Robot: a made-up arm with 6 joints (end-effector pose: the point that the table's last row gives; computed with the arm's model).
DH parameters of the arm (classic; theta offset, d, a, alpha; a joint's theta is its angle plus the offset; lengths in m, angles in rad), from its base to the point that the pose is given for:
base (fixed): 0.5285 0 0.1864 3.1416
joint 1: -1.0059 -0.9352 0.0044 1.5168
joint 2: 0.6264 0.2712 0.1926 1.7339
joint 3: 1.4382 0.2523 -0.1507 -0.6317
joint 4: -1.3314 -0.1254 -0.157 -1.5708
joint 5: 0 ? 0.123 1.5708
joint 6: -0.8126 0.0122 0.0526 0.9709
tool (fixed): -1.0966 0.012 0 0
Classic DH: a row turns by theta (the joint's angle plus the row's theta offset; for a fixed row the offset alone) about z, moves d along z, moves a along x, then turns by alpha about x.
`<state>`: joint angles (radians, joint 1 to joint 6).
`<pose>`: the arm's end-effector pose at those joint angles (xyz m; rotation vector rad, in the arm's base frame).
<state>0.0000 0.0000 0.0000 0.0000 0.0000 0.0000</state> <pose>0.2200 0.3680 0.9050 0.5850 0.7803 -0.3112</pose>
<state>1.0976 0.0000 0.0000 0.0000 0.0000 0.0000</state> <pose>0.4318 0.1663 0.9050 0.9786 0.3894 -1.3134</pose>
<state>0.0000 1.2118 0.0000 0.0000 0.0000 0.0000</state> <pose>0.2250 0.1608 0.6724 -0.5388 0.4858 -0.7697</pose>
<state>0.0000 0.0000 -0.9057 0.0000 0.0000 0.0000</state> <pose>0.1303 0.1772 1.0562 0.7762 0.0189 -0.8329</pose>
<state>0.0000 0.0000 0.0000 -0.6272 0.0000 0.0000</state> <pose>0.1912 0.2891 0.9050 0.8231 0.5801 -0.8861</pose>
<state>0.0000 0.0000 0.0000 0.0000 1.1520 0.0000</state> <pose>0.2200 0.2951 0.7549 -0.4998 0.4828 -0.6831</pose>
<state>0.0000 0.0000 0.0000 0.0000 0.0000 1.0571</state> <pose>0.1719 0.3924 0.9050 0.1134 0.9843 0.6605</pose>
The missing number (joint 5, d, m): -0.091
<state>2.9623 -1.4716 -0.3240 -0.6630 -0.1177 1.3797</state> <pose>0.2009 0.1115 1.1185 0.5718 -1.8808 -1.4143</pose>
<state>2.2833 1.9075 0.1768 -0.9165 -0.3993 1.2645</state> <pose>0.1322 0.1502 0.7024 0.2209 1.7903 -2.3308</pose>
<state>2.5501 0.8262 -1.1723 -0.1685 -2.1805 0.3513</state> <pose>0.5435 0.2078 1.0720 -0.0547 -0.9797 -1.1591</pose>
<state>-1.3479 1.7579 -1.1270 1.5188 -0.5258 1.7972</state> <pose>0.0053 0.0244 0.7182 2.8219 -0.9012 -0.6346</pose>
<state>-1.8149 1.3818 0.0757 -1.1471 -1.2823 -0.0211</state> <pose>0.0662 -0.0503 0.8531 0.7647 0.3218 1.3636</pose>
